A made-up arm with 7 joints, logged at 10 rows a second.
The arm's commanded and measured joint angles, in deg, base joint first. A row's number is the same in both.
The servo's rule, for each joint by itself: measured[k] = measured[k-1] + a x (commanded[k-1-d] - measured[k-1]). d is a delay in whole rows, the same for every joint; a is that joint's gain. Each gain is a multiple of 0.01, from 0.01 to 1. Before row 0 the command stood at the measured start. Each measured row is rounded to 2 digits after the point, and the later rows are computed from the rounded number. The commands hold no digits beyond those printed.
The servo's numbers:
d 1
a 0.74 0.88 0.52 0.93 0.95 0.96 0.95
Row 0, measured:
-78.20, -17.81, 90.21, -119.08, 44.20, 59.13, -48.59
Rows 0 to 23, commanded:
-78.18, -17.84, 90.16, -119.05, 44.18, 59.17, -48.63
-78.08, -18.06, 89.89, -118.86, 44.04, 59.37, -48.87
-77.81, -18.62, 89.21, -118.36, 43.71, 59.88, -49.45
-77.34, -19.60, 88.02, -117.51, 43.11, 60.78, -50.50
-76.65, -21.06, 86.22, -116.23, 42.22, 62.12, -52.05
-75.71, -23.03, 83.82, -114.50, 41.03, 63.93, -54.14
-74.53, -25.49, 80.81, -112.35, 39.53, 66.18, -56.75
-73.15, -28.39, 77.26, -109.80, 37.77, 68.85, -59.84
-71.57, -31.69, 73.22, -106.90, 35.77, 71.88, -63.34
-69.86, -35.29, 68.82, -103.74, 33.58, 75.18, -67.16
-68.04, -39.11, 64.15, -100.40, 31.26, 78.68, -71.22
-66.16, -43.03, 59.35, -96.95, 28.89, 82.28, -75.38
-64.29, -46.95, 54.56, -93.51, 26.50, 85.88, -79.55
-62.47, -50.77, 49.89, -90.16, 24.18, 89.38, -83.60
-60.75, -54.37, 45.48, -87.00, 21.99, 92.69, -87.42
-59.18, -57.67, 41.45, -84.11, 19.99, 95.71, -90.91
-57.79, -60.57, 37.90, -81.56, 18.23, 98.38, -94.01
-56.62, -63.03, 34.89, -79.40, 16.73, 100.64, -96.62
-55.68, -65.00, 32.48, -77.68, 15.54, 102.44, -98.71
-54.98, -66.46, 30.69, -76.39, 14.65, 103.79, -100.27
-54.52, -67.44, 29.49, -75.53, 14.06, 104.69, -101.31
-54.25, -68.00, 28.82, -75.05, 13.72, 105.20, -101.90
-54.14, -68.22, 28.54, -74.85, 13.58, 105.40, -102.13
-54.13, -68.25, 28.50, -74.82, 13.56, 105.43, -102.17
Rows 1 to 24, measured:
-78.20, -17.81, 90.21, -119.08, 44.20, 59.13, -48.59
-78.19, -17.84, 90.18, -119.05, 44.18, 59.17, -48.63
-78.11, -18.03, 90.03, -118.87, 44.05, 59.36, -48.86
-77.89, -18.55, 89.60, -118.40, 43.73, 59.86, -49.42
-77.48, -19.47, 88.78, -117.57, 43.14, 60.74, -50.45
-76.87, -20.87, 87.45, -116.32, 42.27, 62.06, -51.97
-76.01, -22.77, 85.56, -114.63, 41.09, 63.86, -54.03
-74.91, -25.16, 83.09, -112.51, 39.61, 66.09, -56.61
-73.61, -28.00, 80.06, -109.99, 37.86, 68.74, -59.68
-72.10, -31.25, 76.50, -107.12, 35.87, 71.75, -63.16
-70.44, -34.81, 72.51, -103.98, 33.69, 75.04, -66.96
-68.66, -38.59, 68.16, -100.65, 31.38, 78.53, -71.01
-66.81, -42.50, 63.58, -97.21, 29.01, 82.13, -75.16
-64.95, -46.42, 58.89, -93.77, 26.63, 85.73, -79.33
-63.11, -50.25, 54.21, -90.41, 24.30, 89.23, -83.39
-61.36, -53.88, 49.67, -87.24, 22.11, 92.55, -87.22
-59.75, -57.22, 45.40, -84.33, 20.10, 95.58, -90.73
-58.30, -60.17, 41.50, -81.75, 18.32, 98.27, -93.85
-57.06, -62.69, 38.06, -79.56, 16.81, 100.55, -96.48
-56.04, -64.72, 35.16, -77.81, 15.60, 102.36, -98.60
-55.26, -66.25, 32.84, -76.49, 14.70, 103.73, -100.19
-54.71, -67.30, 31.10, -75.60, 14.09, 104.65, -101.25
-54.37, -67.92, 29.91, -75.09, 13.74, 105.18, -101.87
-54.20, -68.18, 29.20, -74.87, 13.59, 105.39, -102.12

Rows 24 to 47, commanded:
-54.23, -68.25, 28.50, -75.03, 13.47, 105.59, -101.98
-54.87, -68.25, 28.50, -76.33, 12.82, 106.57, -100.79
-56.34, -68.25, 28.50, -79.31, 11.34, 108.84, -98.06
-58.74, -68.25, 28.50, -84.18, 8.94, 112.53, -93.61
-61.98, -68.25, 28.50, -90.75, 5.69, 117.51, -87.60
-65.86, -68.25, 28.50, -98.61, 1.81, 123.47, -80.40
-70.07, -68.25, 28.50, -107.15, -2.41, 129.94, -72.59
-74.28, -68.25, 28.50, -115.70, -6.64, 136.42, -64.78
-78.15, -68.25, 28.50, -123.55, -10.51, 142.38, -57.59
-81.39, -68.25, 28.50, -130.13, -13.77, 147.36, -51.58
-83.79, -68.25, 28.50, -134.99, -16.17, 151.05, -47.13
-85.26, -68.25, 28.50, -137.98, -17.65, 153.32, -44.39
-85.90, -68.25, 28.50, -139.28, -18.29, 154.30, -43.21
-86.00, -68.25, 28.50, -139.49, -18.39, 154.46, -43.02
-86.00, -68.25, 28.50, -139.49, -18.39, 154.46, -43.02
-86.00, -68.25, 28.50, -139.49, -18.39, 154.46, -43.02
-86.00, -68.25, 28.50, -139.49, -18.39, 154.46, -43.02
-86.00, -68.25, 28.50, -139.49, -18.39, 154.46, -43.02
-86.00, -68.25, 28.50, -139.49, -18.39, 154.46, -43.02
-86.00, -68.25, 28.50, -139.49, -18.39, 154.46, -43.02
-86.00, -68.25, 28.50, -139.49, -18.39, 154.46, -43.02
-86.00, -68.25, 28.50, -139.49, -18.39, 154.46, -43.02
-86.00, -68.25, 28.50, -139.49, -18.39, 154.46, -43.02
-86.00, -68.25, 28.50, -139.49, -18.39, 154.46, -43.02
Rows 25 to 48, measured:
-54.15, -68.24, 28.84, -74.82, 13.56, 105.43, -102.17
-54.21, -68.25, 28.66, -75.02, 13.47, 105.58, -101.99
-54.70, -68.25, 28.58, -76.24, 12.85, 106.53, -100.85
-55.91, -68.25, 28.54, -79.10, 11.42, 108.75, -98.20
-58.00, -68.25, 28.52, -83.82, 9.06, 112.38, -93.84
-60.95, -68.25, 28.51, -90.26, 5.86, 117.30, -87.91
-64.58, -68.25, 28.50, -98.03, 2.01, 123.22, -80.78
-68.64, -68.25, 28.50, -106.51, -2.19, 129.67, -73.00
-72.81, -68.25, 28.50, -115.06, -6.42, 136.15, -65.19
-76.76, -68.25, 28.50, -122.96, -10.31, 142.13, -57.97
-80.19, -68.25, 28.50, -129.63, -13.60, 147.15, -51.90
-82.85, -68.25, 28.50, -134.61, -16.04, 150.89, -47.37
-84.63, -68.25, 28.50, -137.74, -17.57, 153.22, -44.54
-85.57, -68.25, 28.50, -139.17, -18.25, 154.26, -43.28
-85.89, -68.25, 28.50, -139.47, -18.38, 154.45, -43.03
-85.97, -68.25, 28.50, -139.49, -18.39, 154.46, -43.02
-85.99, -68.25, 28.50, -139.49, -18.39, 154.46, -43.02
-86.00, -68.25, 28.50, -139.49, -18.39, 154.46, -43.02
-86.00, -68.25, 28.50, -139.49, -18.39, 154.46, -43.02
-86.00, -68.25, 28.50, -139.49, -18.39, 154.46, -43.02
-86.00, -68.25, 28.50, -139.49, -18.39, 154.46, -43.02
-86.00, -68.25, 28.50, -139.49, -18.39, 154.46, -43.02
-86.00, -68.25, 28.50, -139.49, -18.39, 154.46, -43.02
-86.00, -68.25, 28.50, -139.49, -18.39, 154.46, -43.02

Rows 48 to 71, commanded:
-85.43, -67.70, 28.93, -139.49, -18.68, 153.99, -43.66
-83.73, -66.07, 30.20, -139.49, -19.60, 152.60, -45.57
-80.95, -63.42, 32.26, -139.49, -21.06, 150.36, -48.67
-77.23, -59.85, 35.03, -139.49, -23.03, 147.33, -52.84
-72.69, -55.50, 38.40, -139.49, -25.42, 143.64, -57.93
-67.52, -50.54, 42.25, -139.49, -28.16, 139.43, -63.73
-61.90, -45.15, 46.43, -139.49, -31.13, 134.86, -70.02
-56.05, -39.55, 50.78, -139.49, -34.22, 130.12, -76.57
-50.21, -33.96, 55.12, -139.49, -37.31, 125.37, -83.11
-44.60, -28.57, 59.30, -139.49, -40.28, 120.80, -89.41
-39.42, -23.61, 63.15, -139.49, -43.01, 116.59, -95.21
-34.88, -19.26, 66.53, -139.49, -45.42, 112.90, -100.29
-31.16, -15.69, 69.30, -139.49, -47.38, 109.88, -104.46
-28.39, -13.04, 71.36, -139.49, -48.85, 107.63, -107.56
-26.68, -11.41, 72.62, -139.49, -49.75, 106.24, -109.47
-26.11, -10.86, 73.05, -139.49, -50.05, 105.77, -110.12
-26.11, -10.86, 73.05, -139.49, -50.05, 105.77, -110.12
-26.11, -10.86, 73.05, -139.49, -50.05, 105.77, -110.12
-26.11, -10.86, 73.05, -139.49, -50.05, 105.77, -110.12
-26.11, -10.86, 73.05, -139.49, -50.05, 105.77, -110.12
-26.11, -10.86, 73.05, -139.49, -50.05, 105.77, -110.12
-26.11, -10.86, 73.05, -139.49, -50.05, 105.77, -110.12
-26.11, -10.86, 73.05, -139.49, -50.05, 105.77, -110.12
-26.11, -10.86, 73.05, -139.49, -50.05, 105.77, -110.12
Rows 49 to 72, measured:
-86.00, -68.25, 28.50, -139.49, -18.39, 154.46, -43.02
-85.58, -67.77, 28.72, -139.49, -18.67, 154.01, -43.63
-84.21, -66.27, 29.49, -139.49, -19.55, 152.66, -45.47
-81.80, -63.76, 30.93, -139.49, -20.98, 150.45, -48.51
-78.42, -60.32, 33.06, -139.49, -22.93, 147.45, -52.62
-74.18, -56.08, 35.84, -139.49, -25.30, 143.79, -57.66
-69.25, -51.20, 39.17, -139.49, -28.02, 139.60, -63.43
-63.81, -45.88, 42.95, -139.49, -30.97, 135.05, -69.69
-58.07, -40.31, 47.02, -139.49, -34.06, 130.32, -76.23
-52.25, -34.72, 51.23, -139.49, -37.15, 125.57, -82.77
-46.59, -29.31, 55.43, -139.49, -40.12, 120.99, -89.08
-41.28, -24.29, 59.44, -139.49, -42.87, 116.77, -94.90
-36.54, -19.86, 63.13, -139.49, -45.29, 113.05, -100.02
-32.56, -16.19, 66.34, -139.49, -47.28, 110.01, -104.24
-29.47, -13.42, 68.95, -139.49, -48.77, 107.73, -107.39
-27.41, -11.65, 70.86, -139.49, -49.70, 106.30, -109.37
-26.45, -10.95, 72.00, -139.49, -50.03, 105.79, -110.08
-26.20, -10.87, 72.55, -139.49, -50.05, 105.77, -110.12
-26.13, -10.86, 72.81, -139.49, -50.05, 105.77, -110.12
-26.12, -10.86, 72.93, -139.49, -50.05, 105.77, -110.12
-26.11, -10.86, 72.99, -139.49, -50.05, 105.77, -110.12
-26.11, -10.86, 73.02, -139.49, -50.05, 105.77, -110.12
-26.11, -10.86, 73.04, -139.49, -50.05, 105.77, -110.12
-26.11, -10.86, 73.05, -139.49, -50.05, 105.77, -110.12

